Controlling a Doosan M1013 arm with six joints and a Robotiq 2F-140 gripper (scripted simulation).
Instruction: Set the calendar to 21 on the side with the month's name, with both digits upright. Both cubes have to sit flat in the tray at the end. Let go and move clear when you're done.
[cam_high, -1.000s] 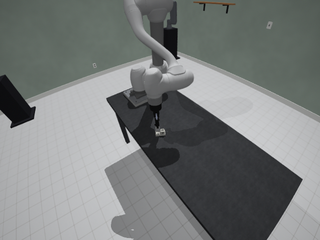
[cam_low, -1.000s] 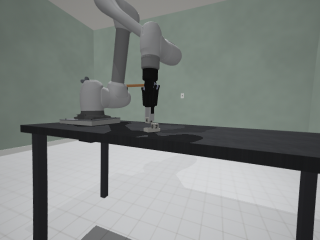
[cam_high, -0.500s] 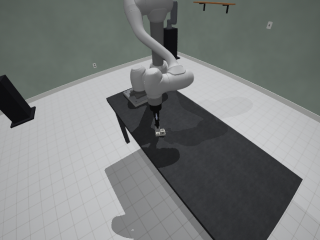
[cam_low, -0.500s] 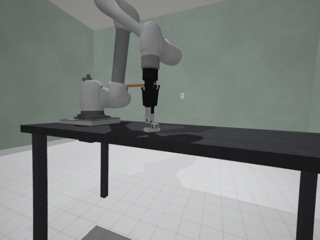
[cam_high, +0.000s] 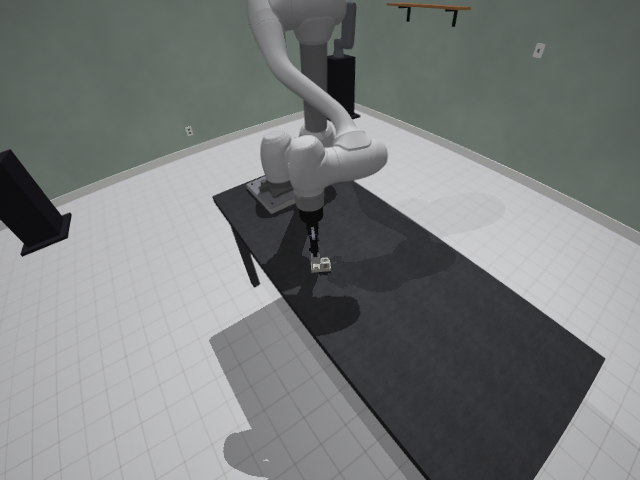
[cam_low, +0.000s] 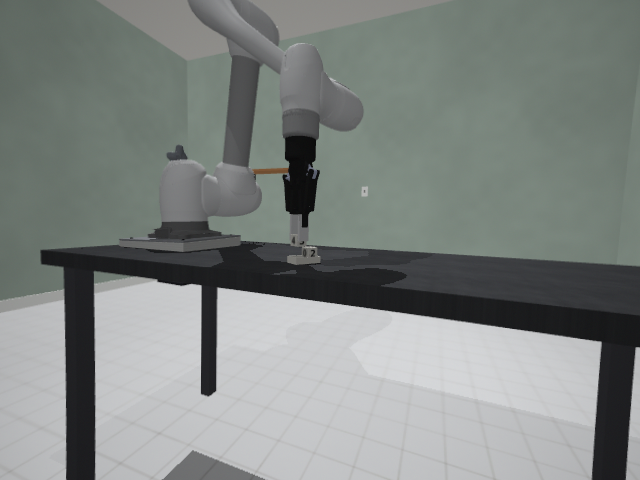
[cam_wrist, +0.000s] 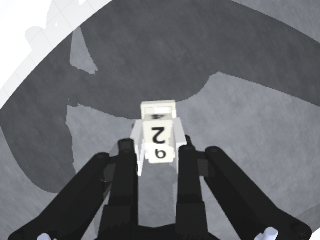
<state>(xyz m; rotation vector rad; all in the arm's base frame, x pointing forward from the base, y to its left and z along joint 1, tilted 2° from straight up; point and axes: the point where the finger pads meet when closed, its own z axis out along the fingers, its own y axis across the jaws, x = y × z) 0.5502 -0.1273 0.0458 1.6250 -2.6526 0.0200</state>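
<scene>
Now: the cube 20 mm ahead of my hand, 30 mm to the left of it and 60 mm below it. Round my hand: white tray: 10 mm ahead, 20 mm to the left, 80 mm below.
</scene>
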